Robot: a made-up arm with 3 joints. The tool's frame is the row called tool. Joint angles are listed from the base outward. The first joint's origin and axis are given. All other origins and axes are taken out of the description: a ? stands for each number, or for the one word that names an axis. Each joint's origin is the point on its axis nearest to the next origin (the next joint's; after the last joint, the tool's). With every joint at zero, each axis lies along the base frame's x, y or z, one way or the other. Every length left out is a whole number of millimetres.
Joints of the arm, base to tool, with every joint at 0 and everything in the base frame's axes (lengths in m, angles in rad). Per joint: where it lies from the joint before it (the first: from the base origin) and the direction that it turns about. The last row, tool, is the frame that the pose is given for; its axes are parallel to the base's.
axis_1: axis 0 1 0 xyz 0.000 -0.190 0.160
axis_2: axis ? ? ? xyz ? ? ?
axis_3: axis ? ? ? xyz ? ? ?
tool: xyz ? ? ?
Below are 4 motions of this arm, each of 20 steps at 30 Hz.
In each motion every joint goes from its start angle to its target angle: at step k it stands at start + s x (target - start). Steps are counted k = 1, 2, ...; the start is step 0. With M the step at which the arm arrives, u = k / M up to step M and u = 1 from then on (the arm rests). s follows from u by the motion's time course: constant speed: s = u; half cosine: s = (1 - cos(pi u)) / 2; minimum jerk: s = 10 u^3 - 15 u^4 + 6 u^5.
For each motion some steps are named. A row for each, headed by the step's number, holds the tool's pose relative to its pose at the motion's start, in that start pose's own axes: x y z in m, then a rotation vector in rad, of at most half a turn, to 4 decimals.
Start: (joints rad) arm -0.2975 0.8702 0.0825
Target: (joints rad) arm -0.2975 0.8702 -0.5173
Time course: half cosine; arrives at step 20
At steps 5, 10, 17, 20:
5: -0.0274 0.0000 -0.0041 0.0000 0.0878 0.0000
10: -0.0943 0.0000 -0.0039 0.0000 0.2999 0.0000
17: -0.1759 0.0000 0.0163 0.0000 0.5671 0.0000
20: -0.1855 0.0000 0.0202 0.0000 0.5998 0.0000

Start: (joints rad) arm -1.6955 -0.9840 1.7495
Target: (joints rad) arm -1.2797 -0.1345 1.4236
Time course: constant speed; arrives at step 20
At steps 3, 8, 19, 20:
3: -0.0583 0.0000 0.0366 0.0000 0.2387 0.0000
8: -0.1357 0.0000 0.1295 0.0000 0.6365 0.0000
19: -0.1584 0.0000 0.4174 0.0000 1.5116 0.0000
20: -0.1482 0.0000 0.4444 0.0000 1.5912 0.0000

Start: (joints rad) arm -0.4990 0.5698 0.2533
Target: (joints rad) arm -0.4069 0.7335 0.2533
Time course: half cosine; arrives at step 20
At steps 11, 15, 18, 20:
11: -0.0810 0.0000 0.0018 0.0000 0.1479 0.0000
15: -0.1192 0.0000 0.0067 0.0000 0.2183 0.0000
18: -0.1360 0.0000 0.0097 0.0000 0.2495 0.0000
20: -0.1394 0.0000 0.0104 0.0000 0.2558 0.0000

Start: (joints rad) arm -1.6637 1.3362 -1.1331
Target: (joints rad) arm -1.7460 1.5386 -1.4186
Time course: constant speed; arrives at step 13
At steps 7, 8, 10, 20:
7: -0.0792 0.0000 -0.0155 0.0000 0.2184 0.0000
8: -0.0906 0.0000 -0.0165 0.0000 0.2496 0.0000
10: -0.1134 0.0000 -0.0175 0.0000 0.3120 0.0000
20: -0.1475 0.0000 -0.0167 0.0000 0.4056 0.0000

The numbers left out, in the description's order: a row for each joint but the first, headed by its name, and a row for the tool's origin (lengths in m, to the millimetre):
axis_2: axis 0 1 0, xyz 0.020 0.000 -0.110
axis_3: axis 0 -1 0, xyz 0.000 0.000 -0.210
tool: xyz 0.060 0.000 -0.310

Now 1 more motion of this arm.
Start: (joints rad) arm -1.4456 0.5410 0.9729
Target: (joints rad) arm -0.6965 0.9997 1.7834
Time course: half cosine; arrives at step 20
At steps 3, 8, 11, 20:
3: -0.0185 0.0000 0.0117 0.0000 0.0217 0.0000
8: -0.1028 0.0000 0.0859 0.0000 0.1373 0.0000
11: -0.1504 0.0000 0.1555 0.0000 0.2297 0.0000
20: -0.1895 0.0000 0.2874 0.0000 0.3973 0.0000

